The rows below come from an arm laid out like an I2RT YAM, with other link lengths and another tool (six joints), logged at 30 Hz.
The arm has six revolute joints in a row. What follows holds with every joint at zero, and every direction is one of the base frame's. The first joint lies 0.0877 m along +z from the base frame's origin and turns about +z. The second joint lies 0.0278 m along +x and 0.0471 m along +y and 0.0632 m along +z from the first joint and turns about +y. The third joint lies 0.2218 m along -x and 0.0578 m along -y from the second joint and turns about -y. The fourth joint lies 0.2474 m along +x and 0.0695 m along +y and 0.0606 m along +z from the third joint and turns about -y. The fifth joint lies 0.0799 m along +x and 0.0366 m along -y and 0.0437 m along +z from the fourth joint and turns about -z. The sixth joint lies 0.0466 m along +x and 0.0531 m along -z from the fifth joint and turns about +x. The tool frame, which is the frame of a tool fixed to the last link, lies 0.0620 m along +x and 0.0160 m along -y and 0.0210 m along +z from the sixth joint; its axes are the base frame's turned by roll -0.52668, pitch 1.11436 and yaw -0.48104 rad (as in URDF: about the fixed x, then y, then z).
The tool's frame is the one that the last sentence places.
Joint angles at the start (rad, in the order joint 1, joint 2, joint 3, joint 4, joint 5, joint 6):
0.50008, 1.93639, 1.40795, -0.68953, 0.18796, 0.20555
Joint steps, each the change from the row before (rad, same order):
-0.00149, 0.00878, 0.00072, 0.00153, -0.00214, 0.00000
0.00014, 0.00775, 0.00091, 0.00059, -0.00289, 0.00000
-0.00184, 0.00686, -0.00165, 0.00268, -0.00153, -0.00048
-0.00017, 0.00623, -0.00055, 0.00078, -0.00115, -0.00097
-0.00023, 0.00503, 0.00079, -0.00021, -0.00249, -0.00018
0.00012, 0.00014, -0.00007, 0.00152, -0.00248, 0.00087
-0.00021, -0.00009, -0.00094, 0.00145, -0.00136, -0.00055
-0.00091, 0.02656, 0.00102, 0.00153, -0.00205, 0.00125
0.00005, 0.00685, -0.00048, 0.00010, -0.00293, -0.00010
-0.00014, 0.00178, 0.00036, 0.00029, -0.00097, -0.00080
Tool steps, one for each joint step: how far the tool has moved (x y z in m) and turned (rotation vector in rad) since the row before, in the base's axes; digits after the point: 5 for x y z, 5 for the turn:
0.00030, -0.00030, -0.00321, -0.00136, 0.00670, -0.00076
-0.00012, 0.00034, -0.00284, -0.00060, 0.00679, 0.00111
0.00008, -0.00065, -0.00309, -0.00169, 0.00581, -0.00089
-0.00025, -0.00006, -0.00261, -0.00226, 0.00580, 0.00111
-0.00011, 0.00012, -0.00184, -0.00011, 0.00504, 0.00074
0.00008, 0.00038, -0.00007, 0.00300, -0.00004, 0.00010
0.00001, 0.00007, -0.00021, 0.00122, 0.00009, 0.00074
-0.00070, -0.00060, -0.01013, -0.00927, 0.02204, -0.00145
-0.00058, 0.00006, -0.00294, -0.00101, 0.00769, 0.00100
0.00003, 0.00008, -0.00061, 0.00001, 0.00144, 0.00090

